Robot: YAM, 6 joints.
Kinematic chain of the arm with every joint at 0, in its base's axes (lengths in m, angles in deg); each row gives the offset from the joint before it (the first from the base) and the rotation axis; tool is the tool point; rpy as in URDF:
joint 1: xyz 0 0 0.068 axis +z
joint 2: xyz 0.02 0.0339 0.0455 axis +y
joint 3: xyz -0.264 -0.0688 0 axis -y
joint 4: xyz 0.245 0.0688 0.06 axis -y
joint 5: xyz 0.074 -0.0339 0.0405 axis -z
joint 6: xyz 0.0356 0 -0.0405 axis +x
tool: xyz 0 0 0 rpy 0 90 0
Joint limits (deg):
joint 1: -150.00..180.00
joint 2: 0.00..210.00
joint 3: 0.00..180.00
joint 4: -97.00..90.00
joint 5: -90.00..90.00
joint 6: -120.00..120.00
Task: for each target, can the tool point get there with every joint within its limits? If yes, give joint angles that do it. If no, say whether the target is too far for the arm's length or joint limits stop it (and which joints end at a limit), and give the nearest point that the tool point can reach.
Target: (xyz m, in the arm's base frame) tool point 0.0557 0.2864 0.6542
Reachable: yes | joints 73.00 109.15 154.76 7.87 -58.77 -9.70
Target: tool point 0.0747 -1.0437 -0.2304
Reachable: no: too far | nearest point 0.0438 -0.6118 -0.0853 | short by 0.457 m
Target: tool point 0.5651 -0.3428 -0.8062
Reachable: no: too far | nearest point 0.3560 -0.2160 -0.3391 | short by 0.527 m
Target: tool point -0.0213 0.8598 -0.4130
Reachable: no: too far | nearest point -0.0137 0.5525 -0.2147 | short by 0.366 m
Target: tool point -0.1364 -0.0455 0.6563
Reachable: yes | joints 18.54 47.40 111.17 47.38 -0.43 90.51
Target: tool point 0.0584 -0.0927 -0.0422
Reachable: yes | joints -66.04 166.82 47.83 -76.02 -26.15 82.64
